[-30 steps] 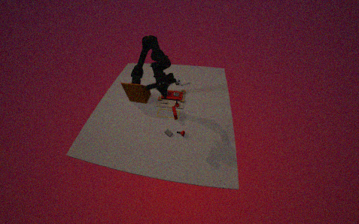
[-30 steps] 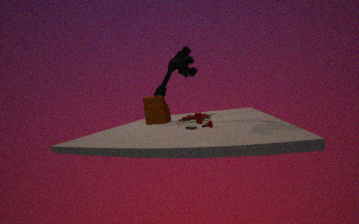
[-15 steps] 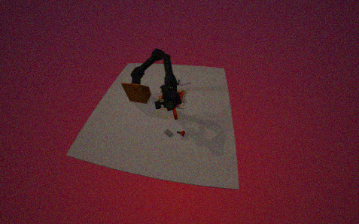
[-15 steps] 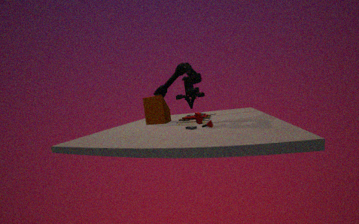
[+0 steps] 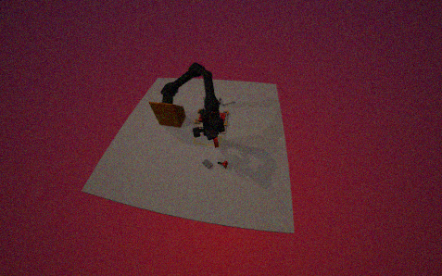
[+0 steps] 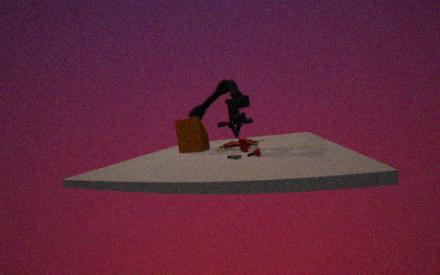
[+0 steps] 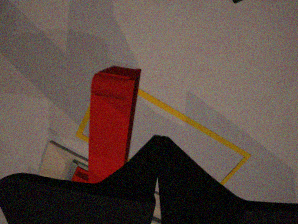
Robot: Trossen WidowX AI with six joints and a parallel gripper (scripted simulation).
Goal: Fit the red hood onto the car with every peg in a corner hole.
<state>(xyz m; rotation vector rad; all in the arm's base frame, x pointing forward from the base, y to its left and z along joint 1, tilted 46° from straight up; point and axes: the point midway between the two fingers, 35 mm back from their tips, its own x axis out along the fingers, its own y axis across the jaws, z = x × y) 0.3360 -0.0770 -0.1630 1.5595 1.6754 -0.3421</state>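
My gripper tip is now 2 cm short of the red hood, 3 cm to the right of it and 4 cm above it. Also, from my gripper tip: pale jig (3 cm behind, 23 cm to the left, 7 cm below).
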